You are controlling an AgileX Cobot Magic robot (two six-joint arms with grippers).
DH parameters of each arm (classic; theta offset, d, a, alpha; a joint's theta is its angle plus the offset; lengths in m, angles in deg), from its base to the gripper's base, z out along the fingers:
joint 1: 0 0.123 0 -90
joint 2: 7.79 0 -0.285 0
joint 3: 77.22 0 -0.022 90
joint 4: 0 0.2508 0 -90
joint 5: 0 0 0.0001 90
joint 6: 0 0.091 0 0
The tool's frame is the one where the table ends.
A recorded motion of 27 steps. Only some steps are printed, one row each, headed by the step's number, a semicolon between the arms.
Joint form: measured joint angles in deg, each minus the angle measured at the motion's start. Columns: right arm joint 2, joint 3, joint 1, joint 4, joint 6, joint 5; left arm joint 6, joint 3, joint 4, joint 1, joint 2, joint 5.
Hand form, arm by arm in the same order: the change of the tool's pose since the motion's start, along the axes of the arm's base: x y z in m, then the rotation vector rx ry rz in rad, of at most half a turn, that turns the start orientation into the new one. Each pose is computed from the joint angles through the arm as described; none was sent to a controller.
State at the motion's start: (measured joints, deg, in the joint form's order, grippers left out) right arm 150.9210 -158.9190 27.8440 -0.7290 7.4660 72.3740; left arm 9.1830 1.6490 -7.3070 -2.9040 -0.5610 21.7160
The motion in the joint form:
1: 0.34 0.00 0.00 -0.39 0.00 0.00; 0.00 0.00 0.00 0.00 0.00 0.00
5: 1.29 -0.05 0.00 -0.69 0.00 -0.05; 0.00 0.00 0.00 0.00 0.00 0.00
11: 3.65 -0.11 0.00 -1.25 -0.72 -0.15; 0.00 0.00 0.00 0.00 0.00 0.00
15: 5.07 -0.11 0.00 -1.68 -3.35 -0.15; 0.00 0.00 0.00 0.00 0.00 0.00
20: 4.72 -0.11 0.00 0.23 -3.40 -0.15; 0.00 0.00 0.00 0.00 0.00 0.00
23: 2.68 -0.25 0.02 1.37 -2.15 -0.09; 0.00 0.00 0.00 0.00 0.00 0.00
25: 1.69 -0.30 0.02 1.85 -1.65 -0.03; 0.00 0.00 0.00 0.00 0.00 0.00
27: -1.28 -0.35 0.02 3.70 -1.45 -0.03; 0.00 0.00 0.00 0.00 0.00 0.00
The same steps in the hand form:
1: 0.0008 -0.0002 -0.0033 -0.0086 0.0021 -0.0015; 0.0000 0.0000 0.0000 0.0000 0.0000 0.0000
5: 0.0025 0.0001 -0.0121 -0.0201 0.0129 -0.0026; 0.0000 0.0000 0.0000 0.0000 0.0000 0.0000
11: 0.0059 0.0010 -0.0346 -0.0521 0.0397 0.0068; 0.0000 0.0000 0.0000 0.0000 0.0000 0.0000
15: 0.0075 0.0011 -0.0484 -0.0899 0.0492 0.0462; 0.0000 0.0000 0.0000 0.0000 0.0000 0.0000
20: 0.0059 0.0035 -0.0451 -0.0581 0.0580 0.0530; 0.0000 0.0000 0.0000 0.0000 0.0000 0.0000
23: 0.0028 0.0041 -0.0246 -0.0147 0.0384 0.0379; 0.0000 0.0000 0.0000 0.0000 0.0000 0.0000
25: 0.0011 0.0040 -0.0148 0.0041 0.0289 0.0322; 0.0000 0.0000 0.0000 0.0000 0.0000 0.0000
27: -0.0049 0.0040 0.0142 0.0575 -0.0029 0.0373; 0.0000 0.0000 0.0000 0.0000 0.0000 0.0000

